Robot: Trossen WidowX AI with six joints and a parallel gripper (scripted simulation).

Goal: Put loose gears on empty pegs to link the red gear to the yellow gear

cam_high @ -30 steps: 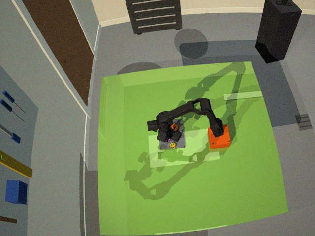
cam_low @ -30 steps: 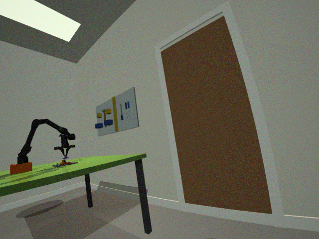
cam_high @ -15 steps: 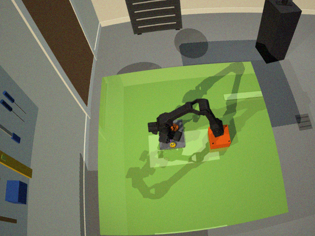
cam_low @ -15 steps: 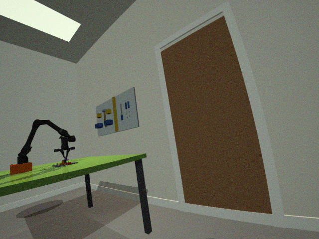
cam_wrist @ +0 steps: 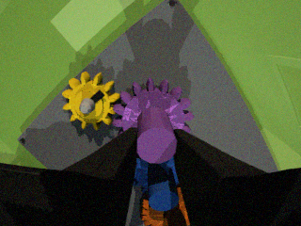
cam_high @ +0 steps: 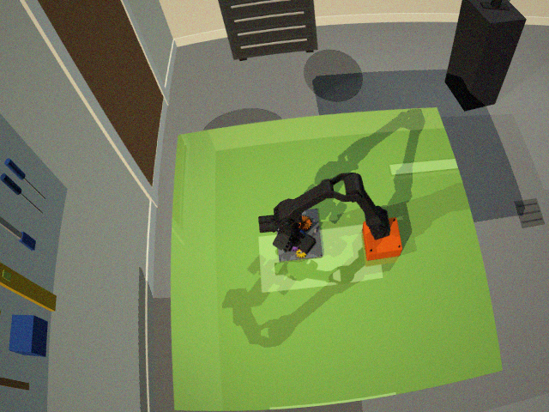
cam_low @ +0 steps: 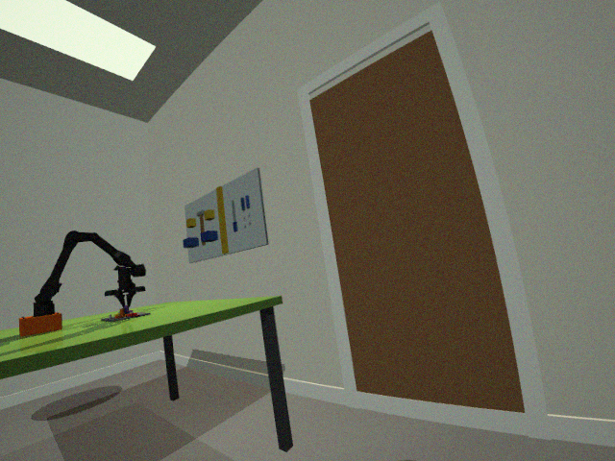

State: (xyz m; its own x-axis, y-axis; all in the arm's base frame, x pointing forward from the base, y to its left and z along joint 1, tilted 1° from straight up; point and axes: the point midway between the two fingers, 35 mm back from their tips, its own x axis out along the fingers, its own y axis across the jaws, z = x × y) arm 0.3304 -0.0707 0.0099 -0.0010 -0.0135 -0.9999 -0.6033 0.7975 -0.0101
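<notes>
Right now the purple gear is 1 cm below my gripper tip. Also, from my gripper tip: yellow gear: 2 cm behind, 4 cm to the left, 3 cm below; board: 3 cm behind, 4 cm to the right, 4 cm below; blue gear: 3 cm behind, 4 cm to the right, 2 cm below.
</notes>
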